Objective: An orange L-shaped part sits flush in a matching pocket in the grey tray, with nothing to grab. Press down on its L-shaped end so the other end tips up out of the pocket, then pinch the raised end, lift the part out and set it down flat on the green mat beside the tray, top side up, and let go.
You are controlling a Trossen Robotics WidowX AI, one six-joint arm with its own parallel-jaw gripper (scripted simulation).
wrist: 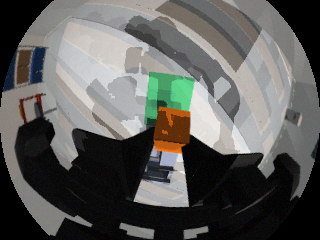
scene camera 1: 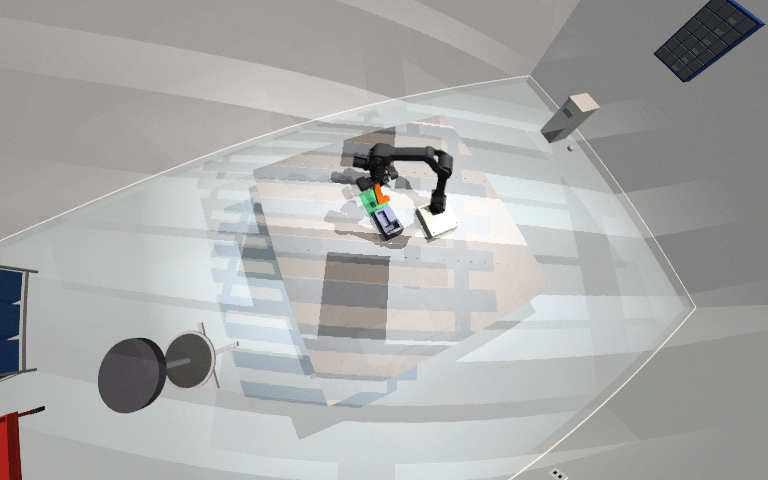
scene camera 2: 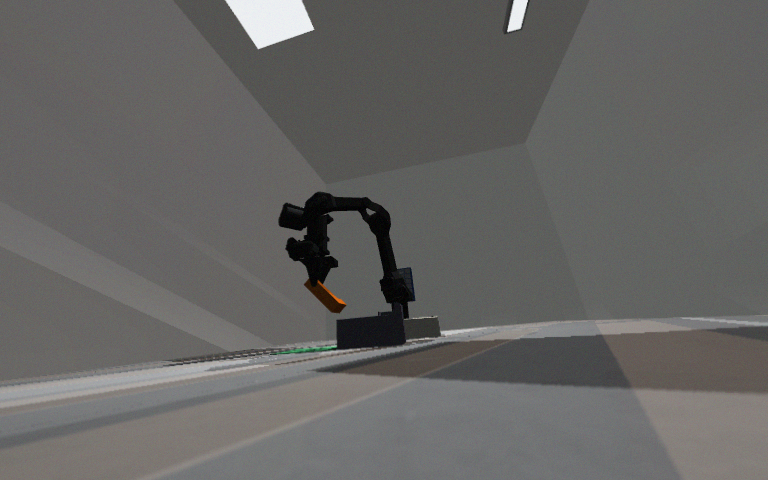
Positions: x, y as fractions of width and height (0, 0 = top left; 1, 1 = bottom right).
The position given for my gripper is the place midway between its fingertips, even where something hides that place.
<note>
My gripper (scene camera 2: 0.41, 0.60) carries an orange L-shaped part (wrist: 0.54, 0.53). I also see a green mat (wrist: 0.51, 0.38).
My gripper also shows in the wrist view (wrist: 0.53, 0.55).
</note>
